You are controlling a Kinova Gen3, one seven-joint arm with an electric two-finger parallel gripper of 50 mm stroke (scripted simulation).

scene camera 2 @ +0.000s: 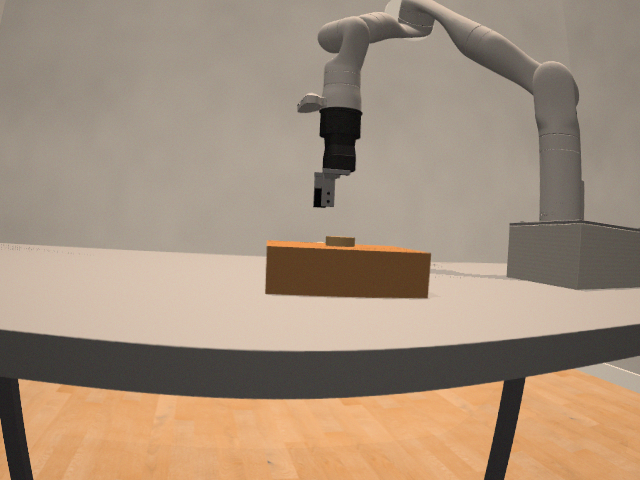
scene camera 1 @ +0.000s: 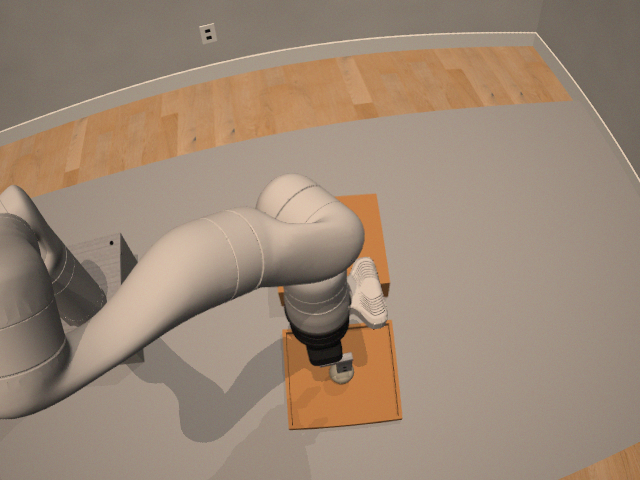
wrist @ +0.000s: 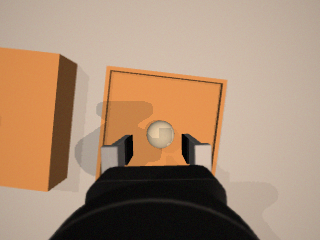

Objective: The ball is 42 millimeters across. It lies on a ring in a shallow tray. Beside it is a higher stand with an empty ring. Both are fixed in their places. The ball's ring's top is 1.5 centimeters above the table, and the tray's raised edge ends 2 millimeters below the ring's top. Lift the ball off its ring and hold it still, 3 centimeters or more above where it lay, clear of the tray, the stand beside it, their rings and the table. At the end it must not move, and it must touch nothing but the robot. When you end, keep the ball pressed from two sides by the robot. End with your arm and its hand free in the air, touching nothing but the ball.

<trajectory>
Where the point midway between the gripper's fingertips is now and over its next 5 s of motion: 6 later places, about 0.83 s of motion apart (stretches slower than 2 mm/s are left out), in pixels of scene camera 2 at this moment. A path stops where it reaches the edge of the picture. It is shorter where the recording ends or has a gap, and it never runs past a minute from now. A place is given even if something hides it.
My gripper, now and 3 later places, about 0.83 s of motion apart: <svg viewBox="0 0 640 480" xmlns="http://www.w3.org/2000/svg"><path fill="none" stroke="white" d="M323 207L317 247L320 263L321 235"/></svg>
</trajectory>
